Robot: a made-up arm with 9 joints. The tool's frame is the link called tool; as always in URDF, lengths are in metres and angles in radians.
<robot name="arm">
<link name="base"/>
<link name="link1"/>
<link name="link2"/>
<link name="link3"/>
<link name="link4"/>
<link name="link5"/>
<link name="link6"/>
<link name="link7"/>
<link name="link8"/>
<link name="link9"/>
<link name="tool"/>
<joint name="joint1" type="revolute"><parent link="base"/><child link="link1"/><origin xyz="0 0 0.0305" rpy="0 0 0"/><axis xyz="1 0 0"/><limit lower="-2.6" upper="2.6"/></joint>
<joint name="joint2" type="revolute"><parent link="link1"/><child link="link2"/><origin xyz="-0.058 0.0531 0.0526" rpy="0 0 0"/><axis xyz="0 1 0"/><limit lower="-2.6" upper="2.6"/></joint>
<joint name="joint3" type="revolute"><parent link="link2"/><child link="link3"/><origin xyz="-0.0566 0.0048 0.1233" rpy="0 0 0"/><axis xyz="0 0 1"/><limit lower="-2.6" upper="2.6"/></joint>
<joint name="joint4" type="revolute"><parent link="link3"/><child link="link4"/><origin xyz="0.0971 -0.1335 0.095" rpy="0 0 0"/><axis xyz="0 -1 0"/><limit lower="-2.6" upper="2.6"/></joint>
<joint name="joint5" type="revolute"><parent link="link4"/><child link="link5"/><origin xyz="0.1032 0.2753 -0.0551" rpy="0 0 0"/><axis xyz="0 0 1"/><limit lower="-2.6" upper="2.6"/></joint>
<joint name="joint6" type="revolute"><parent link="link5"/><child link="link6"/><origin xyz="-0.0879 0.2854 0.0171" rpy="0 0 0"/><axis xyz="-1 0 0"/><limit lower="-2.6" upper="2.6"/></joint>
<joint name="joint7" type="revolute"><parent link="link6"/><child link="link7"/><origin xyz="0.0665 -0.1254 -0.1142" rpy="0 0 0"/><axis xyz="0 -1 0"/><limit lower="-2.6" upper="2.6"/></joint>
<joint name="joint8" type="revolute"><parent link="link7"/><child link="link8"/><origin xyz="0.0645 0.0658 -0.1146" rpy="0 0 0"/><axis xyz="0 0 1"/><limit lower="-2.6" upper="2.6"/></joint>
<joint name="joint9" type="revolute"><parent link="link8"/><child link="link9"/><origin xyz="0.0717 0.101 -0.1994" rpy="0 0 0"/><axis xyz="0 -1 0"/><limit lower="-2.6" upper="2.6"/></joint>
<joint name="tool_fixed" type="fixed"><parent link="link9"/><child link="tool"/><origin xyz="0.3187 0.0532 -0.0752" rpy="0 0 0"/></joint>
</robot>
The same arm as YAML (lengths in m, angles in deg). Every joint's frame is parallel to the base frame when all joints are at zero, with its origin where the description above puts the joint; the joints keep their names.
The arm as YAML. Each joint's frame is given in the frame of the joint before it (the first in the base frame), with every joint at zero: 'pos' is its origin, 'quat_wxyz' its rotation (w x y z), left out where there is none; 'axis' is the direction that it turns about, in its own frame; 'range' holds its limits. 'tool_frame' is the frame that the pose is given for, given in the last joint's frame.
length_unit: m
angle_unit: deg
joints:
  - joint: joint1
    pos: [0.0, 0.0, 0.0305]
    axis: "+x"
    range: [-148.97, 148.97]
  - joint: joint2
    pos: [-0.058, 0.0531, 0.0526]
    axis: "+y"
    range: [-148.97, 148.97]
  - joint: joint3
    pos: [-0.0566, 0.0048, 0.1233]
    axis: "+z"
    range: [-148.97, 148.97]
  - joint: joint4
    pos: [0.0971, -0.1335, 0.095]
    axis: "-y"
    range: [-148.97, 148.97]
  - joint: joint5
    pos: [0.1032, 0.2753, -0.0551]
    axis: "+z"
    range: [-148.97, 148.97]
  - joint: joint6
    pos: [-0.0879, 0.2854, 0.0171]
    axis: "-x"
    range: [-148.97, 148.97]
  - joint: joint7
    pos: [0.0665, -0.1254, -0.1142]
    axis: "-y"
    range: [-148.97, 148.97]
  - joint: joint8
    pos: [0.0645, 0.0658, -0.1146]
    axis: "+z"
    range: [-148.97, 148.97]
  - joint: joint9
    pos: [0.0717, 0.101, -0.1994]
    axis: "-y"
    range: [-148.97, 148.97]
tool_frame:
  pos: [0.3187, 0.0532, -0.0752]

